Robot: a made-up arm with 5 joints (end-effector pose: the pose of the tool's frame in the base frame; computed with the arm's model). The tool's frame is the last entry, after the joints.
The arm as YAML. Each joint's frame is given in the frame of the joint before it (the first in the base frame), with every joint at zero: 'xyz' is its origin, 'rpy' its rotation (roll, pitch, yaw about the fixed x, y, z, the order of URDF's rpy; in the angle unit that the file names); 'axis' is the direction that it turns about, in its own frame. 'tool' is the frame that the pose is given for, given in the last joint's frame.
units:
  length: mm
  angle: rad
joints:
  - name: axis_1
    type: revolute
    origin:
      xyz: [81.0, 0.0, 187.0]
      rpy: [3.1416, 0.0, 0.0]
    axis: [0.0, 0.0, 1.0]
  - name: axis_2
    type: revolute
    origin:
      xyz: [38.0, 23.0, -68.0]
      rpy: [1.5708, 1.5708, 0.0]
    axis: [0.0, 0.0, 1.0]
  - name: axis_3
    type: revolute
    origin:
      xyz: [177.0, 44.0, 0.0]
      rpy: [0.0, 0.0, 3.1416]
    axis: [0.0, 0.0, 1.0]
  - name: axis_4
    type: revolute
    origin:
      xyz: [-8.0, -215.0, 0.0]
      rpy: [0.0, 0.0, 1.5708]
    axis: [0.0, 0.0, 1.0]
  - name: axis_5
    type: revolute
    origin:
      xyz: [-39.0, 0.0, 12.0]
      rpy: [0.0, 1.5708, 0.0]
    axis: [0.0, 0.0, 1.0]
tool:
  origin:
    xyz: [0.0, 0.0, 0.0]
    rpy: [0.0, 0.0, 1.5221]
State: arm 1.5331 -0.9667 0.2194 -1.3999 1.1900
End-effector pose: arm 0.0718 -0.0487 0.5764 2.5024 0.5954 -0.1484
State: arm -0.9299 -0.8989 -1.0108 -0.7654 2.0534
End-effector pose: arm -0.0220 -0.1565 0.6173 1.3239 2.2217 1.5848
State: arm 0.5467 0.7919 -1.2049 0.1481 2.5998
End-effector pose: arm 0.4394 -0.2310 0.4519 -2.0799 -0.0456 1.3409
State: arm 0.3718 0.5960 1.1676 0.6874 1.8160
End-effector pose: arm 0.1798 -0.0503 0.1394 0.8345 0.4572 1.2982
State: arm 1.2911 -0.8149 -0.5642 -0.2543 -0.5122
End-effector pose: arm 0.0622 0.0257 0.6599 1.1079 2.8985 -0.0776
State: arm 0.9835 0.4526 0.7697 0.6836 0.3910
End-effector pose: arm 0.1955 -0.1918 0.1588 0.2098 0.2687 -0.6351
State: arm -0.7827 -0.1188 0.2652 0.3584 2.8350
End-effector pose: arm 0.3076 0.2099 0.3937 1.2078 0.7725 -2.3750
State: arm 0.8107 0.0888 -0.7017 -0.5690 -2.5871
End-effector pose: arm 0.2684 -0.2131 0.5937 -2.3938 1.8512 0.5891
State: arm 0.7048 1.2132 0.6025 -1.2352 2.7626
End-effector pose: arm 0.2319 -0.1428 0.0438 -1.1522 0.1607 1.8181
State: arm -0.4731 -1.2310 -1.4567 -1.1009 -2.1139
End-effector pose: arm -0.2185 -0.1657 0.4190 -1.0026 0.2592 -1.5555
